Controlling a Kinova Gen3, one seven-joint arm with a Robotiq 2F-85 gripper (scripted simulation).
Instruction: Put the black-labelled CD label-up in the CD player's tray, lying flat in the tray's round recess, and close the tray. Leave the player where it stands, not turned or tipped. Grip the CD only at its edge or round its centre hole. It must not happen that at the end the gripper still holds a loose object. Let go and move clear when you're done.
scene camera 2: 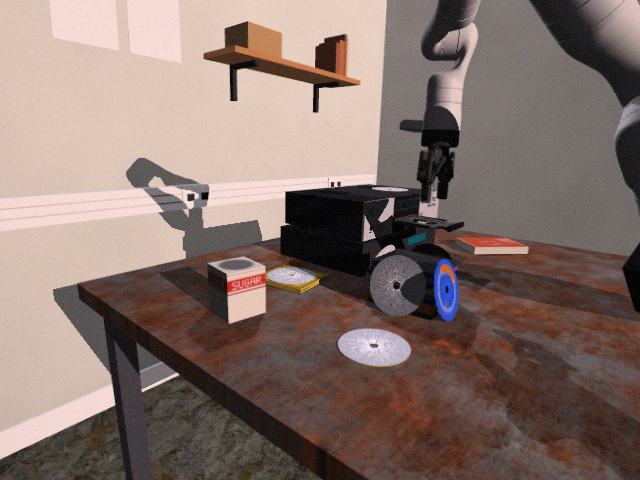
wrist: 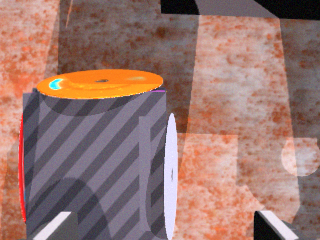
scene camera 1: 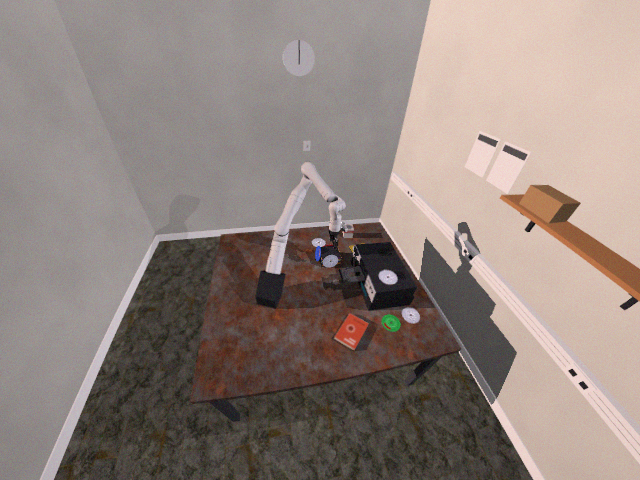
Path:
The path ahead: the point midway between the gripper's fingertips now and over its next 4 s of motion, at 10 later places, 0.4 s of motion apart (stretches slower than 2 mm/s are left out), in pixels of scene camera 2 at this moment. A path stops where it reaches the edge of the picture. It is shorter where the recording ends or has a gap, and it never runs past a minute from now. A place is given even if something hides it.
My gripper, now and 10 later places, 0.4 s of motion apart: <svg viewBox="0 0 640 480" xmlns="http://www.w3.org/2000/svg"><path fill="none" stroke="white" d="M434 200L434 201L435 202L434 211L432 224L431 240L431 243L430 244L431 244L432 242L433 237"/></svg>

